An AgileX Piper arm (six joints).
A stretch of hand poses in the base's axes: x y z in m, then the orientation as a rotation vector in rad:
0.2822 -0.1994 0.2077 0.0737 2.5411 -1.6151
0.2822 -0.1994 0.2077 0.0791 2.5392 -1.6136
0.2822 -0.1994 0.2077 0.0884 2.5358 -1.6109
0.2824 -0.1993 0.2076 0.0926 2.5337 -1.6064
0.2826 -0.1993 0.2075 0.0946 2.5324 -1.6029
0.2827 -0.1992 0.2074 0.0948 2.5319 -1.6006
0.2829 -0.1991 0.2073 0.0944 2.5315 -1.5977
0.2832 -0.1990 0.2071 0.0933 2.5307 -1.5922
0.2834 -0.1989 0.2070 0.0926 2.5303 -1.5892
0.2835 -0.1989 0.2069 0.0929 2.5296 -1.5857
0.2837 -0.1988 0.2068 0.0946 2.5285 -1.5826
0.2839 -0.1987 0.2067 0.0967 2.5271 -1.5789
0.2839 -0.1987 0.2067 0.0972 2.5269 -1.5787
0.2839 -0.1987 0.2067 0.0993 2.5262 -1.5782
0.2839 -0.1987 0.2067 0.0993 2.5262 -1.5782
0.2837 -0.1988 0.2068 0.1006 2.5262 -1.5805
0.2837 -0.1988 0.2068 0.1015 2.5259 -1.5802
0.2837 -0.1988 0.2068 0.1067 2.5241 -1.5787
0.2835 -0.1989 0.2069 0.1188 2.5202 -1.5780
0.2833 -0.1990 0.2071 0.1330 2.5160 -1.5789
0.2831 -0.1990 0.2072 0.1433 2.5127 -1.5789
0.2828 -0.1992 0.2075 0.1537 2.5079 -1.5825
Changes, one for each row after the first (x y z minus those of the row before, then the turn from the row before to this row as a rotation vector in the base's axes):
0.0000 0.0000 0.0000 0.0003 -0.0039 -0.0018
0.0000 0.0000 0.0000 0.0006 -0.0068 -0.0031
0.0002 0.0001 -0.0001 0.0018 -0.0049 -0.0001
0.0002 0.0000 -0.0001 0.0015 -0.0032 0.0005
0.0001 0.0001 -0.0001 0.0011 -0.0015 0.0008
0.0002 0.0001 -0.0001 0.0014 -0.0015 0.0013
0.0003 0.0001 -0.0002 0.0026 -0.0027 0.0027
0.0002 0.0001 -0.0001 0.0015 -0.0014 0.0015
0.0001 0.0000 -0.0001 0.0017 -0.0022 0.0012
0.0002 0.0001 -0.0001 0.0014 -0.0027 0.0004
0.0002 0.0001 -0.0001 0.0016 -0.0034 0.0005
0.0000 0.0000 0.0000 0.0001 -0.0004 -0.0001
0.0000 0.0000 0.0000 0.0001 -0.0014 -0.0008
0.0000 0.0000 0.0000 0.0000 0.0000 0.0000
-0.0002 -0.0001 0.0001 -0.0012 0.0006 -0.0015
0.0000 0.0000 0.0000 0.0001 -0.0006 -0.0003
0.0000 0.0000 0.0000 0.0004 -0.0037 -0.0018
-0.0002 -0.0001 0.0001 -0.0004 -0.0071 -0.0053
-0.0002 -0.0001 0.0002 -0.0013 -0.0072 -0.0070
-0.0002 0.0000 0.0001 -0.0007 -0.0057 -0.0048
-0.0003 -0.0002 0.0003 -0.0032 -0.0051 -0.0054

